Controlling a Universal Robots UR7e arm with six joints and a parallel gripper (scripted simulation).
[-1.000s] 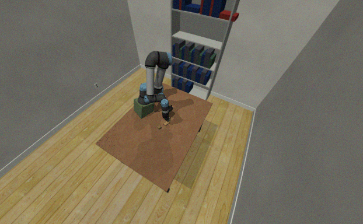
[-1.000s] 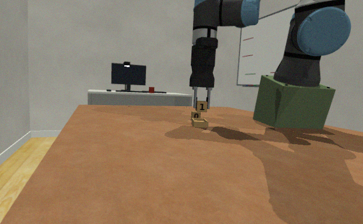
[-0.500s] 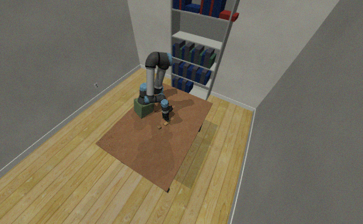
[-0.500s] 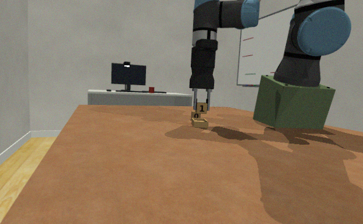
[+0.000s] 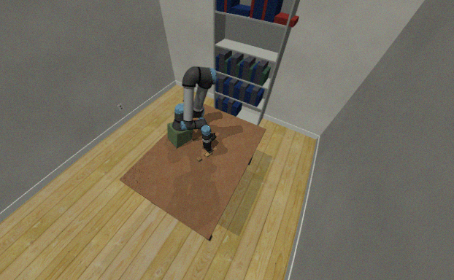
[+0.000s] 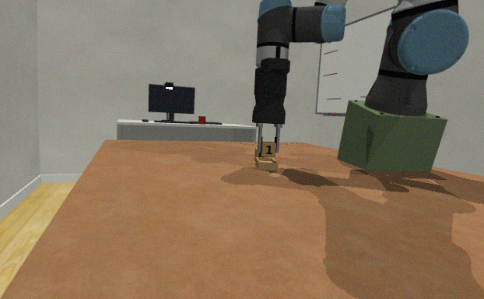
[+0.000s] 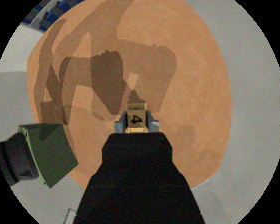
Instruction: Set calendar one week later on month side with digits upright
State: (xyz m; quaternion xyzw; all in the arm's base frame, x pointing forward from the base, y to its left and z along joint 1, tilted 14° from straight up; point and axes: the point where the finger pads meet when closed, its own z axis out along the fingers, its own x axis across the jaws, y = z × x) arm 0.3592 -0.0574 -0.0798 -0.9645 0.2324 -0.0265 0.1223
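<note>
My gripper is now 10 mm past the wooden tray, 20 mm to the left of it and 50 mm above it.
</note>
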